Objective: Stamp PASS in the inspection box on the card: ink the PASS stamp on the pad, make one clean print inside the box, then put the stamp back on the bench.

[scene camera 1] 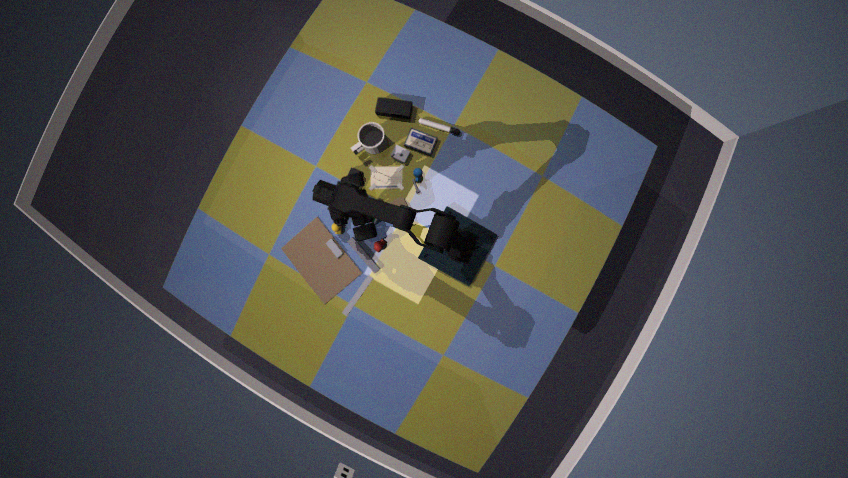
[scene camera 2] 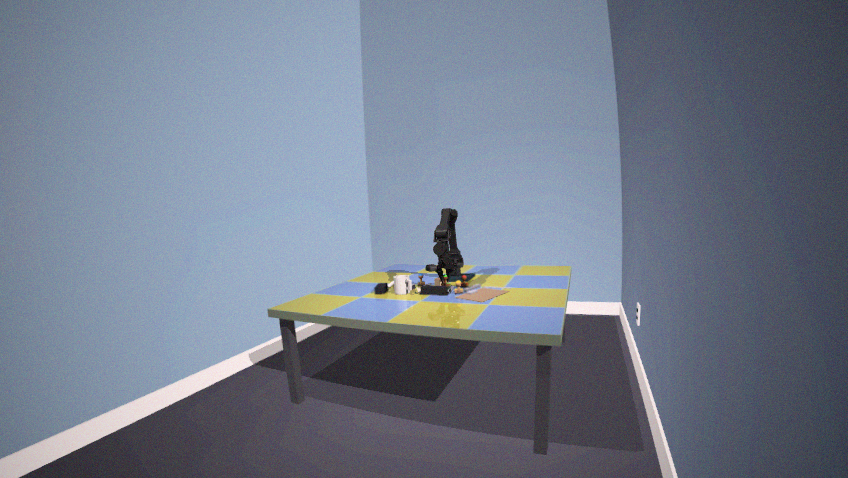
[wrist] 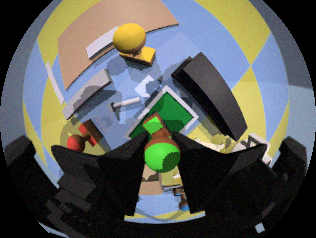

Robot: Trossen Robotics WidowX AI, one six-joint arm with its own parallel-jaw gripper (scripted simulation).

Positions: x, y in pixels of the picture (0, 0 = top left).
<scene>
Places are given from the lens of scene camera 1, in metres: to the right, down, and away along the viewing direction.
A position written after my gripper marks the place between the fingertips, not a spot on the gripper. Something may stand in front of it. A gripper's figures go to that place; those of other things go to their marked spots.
my gripper (scene camera 1: 363, 210): -0.18, -0.09, 1.18
mug (scene camera 1: 371, 136): -0.17, -0.33, 1.22
brown clipboard (scene camera 1: 315, 253): -0.34, 0.05, 1.22
cream card (scene camera 1: 391, 176): -0.10, -0.20, 1.22
</scene>
